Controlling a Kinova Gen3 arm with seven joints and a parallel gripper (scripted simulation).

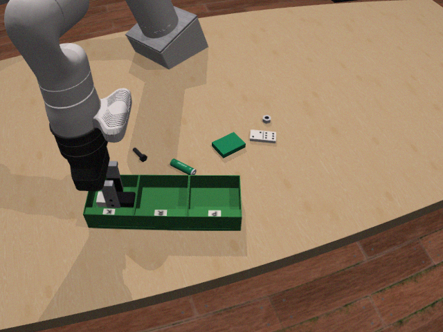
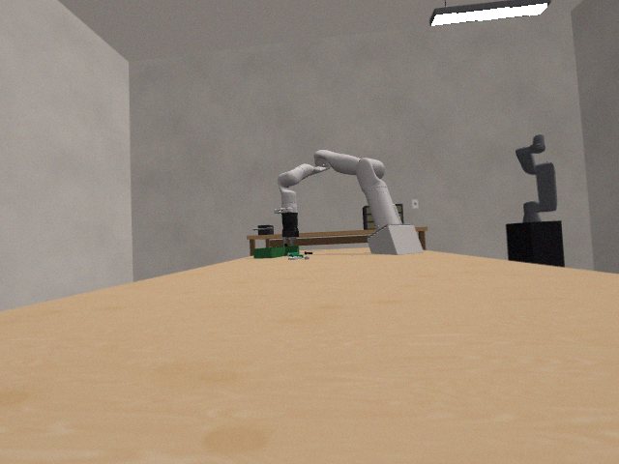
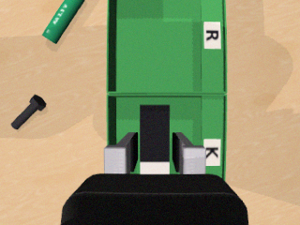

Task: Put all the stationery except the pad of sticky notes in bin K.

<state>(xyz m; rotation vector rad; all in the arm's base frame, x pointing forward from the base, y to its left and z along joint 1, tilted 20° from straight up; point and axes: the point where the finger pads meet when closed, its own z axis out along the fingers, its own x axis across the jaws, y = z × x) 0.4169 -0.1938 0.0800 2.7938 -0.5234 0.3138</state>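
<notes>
Right now the black-and-white eraser is 20 mm below my hand and 10 mm to the right of it. Round my hand: green tray: 70 mm to the left, 40 mm ahead, 20 mm below; then green battery: 130 mm to the left, 30 mm below, 30 mm behind; then black bolt: 90 mm behind, 70 mm to the left, 30 mm below.
</notes>
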